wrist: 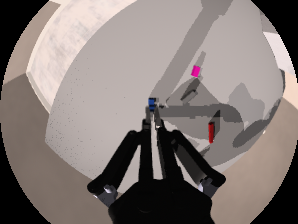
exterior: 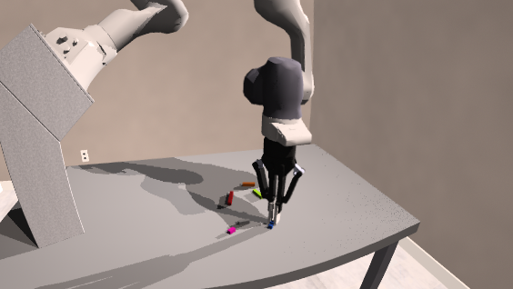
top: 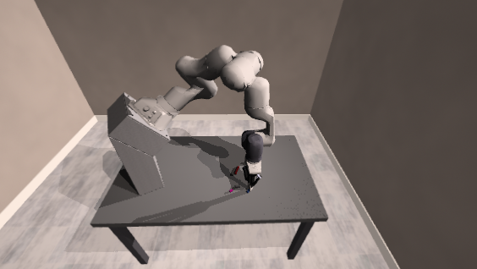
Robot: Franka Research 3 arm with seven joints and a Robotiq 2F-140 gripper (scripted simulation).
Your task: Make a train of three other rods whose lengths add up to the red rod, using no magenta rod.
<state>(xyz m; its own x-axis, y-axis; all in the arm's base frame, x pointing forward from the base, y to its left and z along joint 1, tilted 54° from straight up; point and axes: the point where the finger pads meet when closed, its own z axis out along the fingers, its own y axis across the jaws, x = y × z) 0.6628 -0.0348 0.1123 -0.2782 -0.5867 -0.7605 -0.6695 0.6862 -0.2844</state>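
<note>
My hand is 150 mm to the right of the lime rod, 40 mm past it and 30 mm above it. Also, from my hand: magenta rod: 110 mm behind, 50 mm to the right, 30 mm below; then grey rod: 80 mm behind, 30 mm below; then red rod: 130 mm behind, 120 mm to the left, 30 mm below.
</note>
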